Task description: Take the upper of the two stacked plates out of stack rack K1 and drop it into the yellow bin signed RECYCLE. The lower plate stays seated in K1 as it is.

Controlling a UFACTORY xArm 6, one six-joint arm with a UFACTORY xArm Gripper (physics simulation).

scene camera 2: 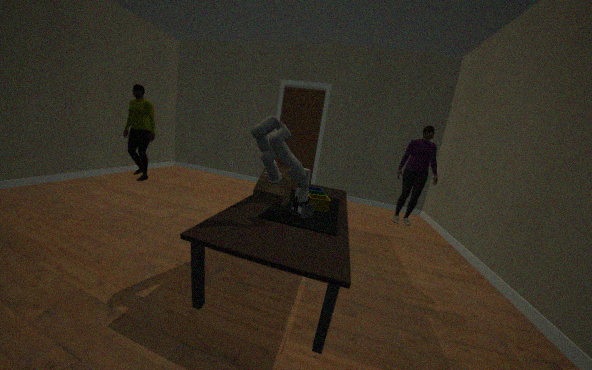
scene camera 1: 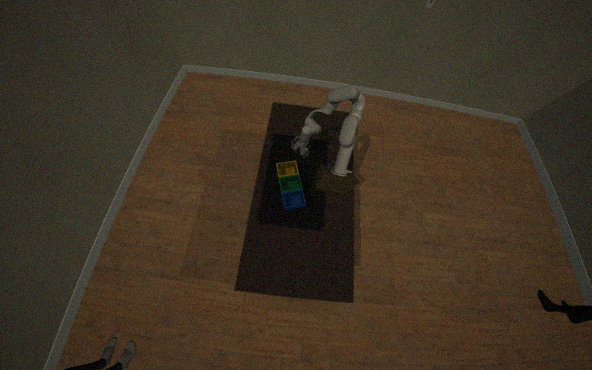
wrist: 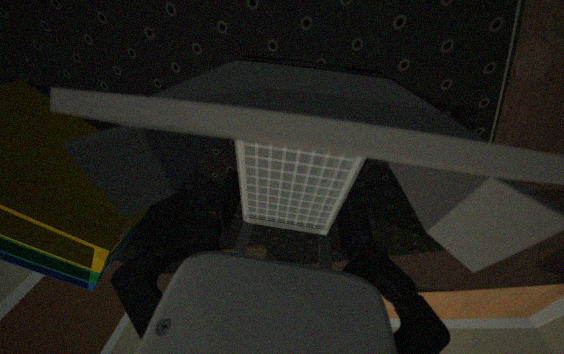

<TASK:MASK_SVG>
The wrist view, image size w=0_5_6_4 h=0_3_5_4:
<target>pale gridded plate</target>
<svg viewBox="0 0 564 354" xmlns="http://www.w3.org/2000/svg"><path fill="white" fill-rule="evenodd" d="M234 139L243 220L247 223L327 235L366 158Z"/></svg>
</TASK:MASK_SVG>
